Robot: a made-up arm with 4 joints.
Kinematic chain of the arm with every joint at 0, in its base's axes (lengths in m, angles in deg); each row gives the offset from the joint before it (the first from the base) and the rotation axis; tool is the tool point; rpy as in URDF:
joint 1: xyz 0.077 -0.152 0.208 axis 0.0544 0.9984 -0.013
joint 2: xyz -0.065 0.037 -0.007 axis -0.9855 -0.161 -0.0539
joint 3: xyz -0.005 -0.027 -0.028 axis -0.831 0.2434 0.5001
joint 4: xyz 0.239 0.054 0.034 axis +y
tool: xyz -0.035 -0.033 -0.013 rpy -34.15 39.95 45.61
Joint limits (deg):
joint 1: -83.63..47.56
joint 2: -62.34..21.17
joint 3: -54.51..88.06
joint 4: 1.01..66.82
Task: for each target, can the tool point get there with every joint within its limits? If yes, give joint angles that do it. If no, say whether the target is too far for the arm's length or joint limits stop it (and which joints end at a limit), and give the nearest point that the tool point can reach.
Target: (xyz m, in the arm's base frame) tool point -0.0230 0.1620 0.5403
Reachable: no: too far | nearest point 0.0700 0.0097 0.3074 | short by 0.293 m
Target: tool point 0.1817 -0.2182 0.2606
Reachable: yes | joints -23.41 -8.89 -37.92 35.71
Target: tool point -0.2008 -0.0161 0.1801
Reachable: no: joint limits stop it (at a limit: joint 1, joint 3) | nearest point -0.0059 -0.0113 0.0708 | short by 0.224 m
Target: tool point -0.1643 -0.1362 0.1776
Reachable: no: joint limits stop it (at a limit: joint 1, joint 3) | nearest point -0.0102 -0.1015 0.0444 | short by 0.207 m
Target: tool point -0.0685 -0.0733 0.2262
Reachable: no: joint limits stop it (at a limit: joint 1, joint 2) | nearest point 0.0219 -0.1458 0.3448 | short by 0.166 m
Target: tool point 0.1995 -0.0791 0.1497
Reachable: yes | joints -0.95 12.47 31.04 8.57
